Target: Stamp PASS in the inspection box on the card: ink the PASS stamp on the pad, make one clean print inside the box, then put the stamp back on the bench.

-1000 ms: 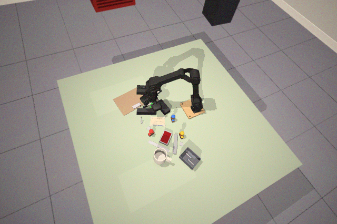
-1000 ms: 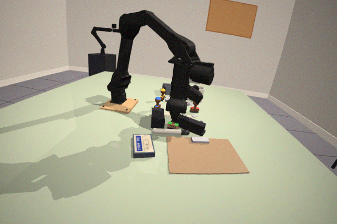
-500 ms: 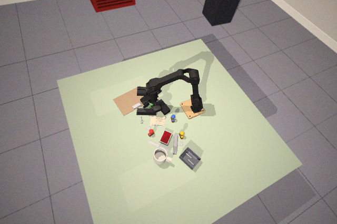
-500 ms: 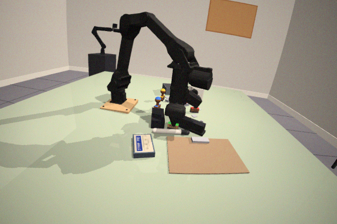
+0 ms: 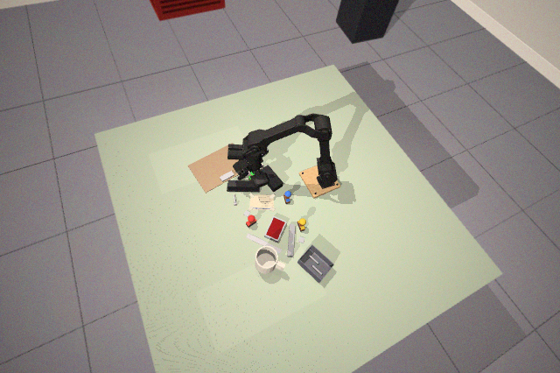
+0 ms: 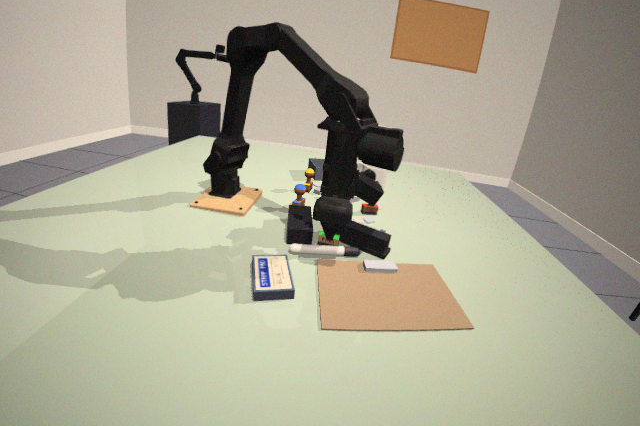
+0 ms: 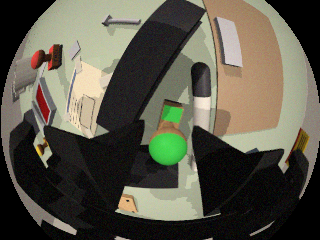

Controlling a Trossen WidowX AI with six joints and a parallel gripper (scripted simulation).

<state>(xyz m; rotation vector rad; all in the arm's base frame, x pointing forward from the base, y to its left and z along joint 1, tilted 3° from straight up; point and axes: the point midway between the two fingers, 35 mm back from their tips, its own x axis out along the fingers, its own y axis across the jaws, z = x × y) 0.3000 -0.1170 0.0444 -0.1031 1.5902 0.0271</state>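
The green-knobbed stamp is 10 mm below my gripper tip. Also, from my gripper tip: cream card: 120 mm to the left, 30 mm below; then white marker: 20 mm ahead, 30 mm to the right, 20 mm below; then long black block: 50 mm ahead, 30 mm to the left, 10 mm below.
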